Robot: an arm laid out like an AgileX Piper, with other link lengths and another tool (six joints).
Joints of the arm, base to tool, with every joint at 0 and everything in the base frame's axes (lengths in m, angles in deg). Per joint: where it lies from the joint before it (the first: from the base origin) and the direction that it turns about. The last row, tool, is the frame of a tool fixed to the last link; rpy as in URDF.
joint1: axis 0 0 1 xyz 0 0 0.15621
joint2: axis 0 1 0 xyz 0 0 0
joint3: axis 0 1 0 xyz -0.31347 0 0.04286
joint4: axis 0.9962 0 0.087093 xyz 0.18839 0 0.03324
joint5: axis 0 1 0 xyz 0 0 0
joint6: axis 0.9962 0 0.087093 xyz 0.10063 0 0.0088
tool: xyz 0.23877 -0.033 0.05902 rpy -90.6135 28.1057 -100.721
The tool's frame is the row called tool.
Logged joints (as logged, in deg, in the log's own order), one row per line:
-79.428, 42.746, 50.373, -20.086, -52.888, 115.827
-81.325, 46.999, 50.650, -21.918, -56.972, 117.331
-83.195, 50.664, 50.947, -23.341, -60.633, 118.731
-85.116, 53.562, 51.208, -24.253, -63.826, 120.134
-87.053, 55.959, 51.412, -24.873, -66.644, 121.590
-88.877, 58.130, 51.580, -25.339, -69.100, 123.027
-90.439, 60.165, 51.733, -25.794, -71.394, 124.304
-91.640, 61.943, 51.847, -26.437, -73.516, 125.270
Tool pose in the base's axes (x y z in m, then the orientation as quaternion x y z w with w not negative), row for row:
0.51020, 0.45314, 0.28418, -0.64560, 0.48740, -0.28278, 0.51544
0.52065, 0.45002, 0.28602, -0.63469, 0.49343, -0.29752, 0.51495
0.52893, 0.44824, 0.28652, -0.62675, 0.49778, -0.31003, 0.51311
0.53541, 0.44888, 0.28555, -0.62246, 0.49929, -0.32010, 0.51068
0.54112, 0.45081, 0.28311, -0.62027, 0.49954, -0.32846, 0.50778
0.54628, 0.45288, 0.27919, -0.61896, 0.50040, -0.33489, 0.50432
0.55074, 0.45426, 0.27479, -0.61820, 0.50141, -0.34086, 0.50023
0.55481, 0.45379, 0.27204, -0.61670, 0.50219, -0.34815, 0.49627
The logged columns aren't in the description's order. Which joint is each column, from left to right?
Columns, left to right: joint3, joint4, joint1, joint5, joint6, joint2.
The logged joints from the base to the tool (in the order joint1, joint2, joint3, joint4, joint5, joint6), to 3 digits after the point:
50.373, 115.827, -79.428, 42.746, -20.086, -52.888
50.650, 117.331, -81.325, 46.999, -21.918, -56.972
50.947, 118.731, -83.195, 50.664, -23.341, -60.633
51.208, 120.134, -85.116, 53.562, -24.253, -63.826
51.412, 121.590, -87.053, 55.959, -24.873, -66.644
51.580, 123.027, -88.877, 58.130, -25.339, -69.100
51.733, 124.304, -90.439, 60.165, -25.794, -71.394
51.847, 125.270, -91.640, 61.943, -26.437, -73.516

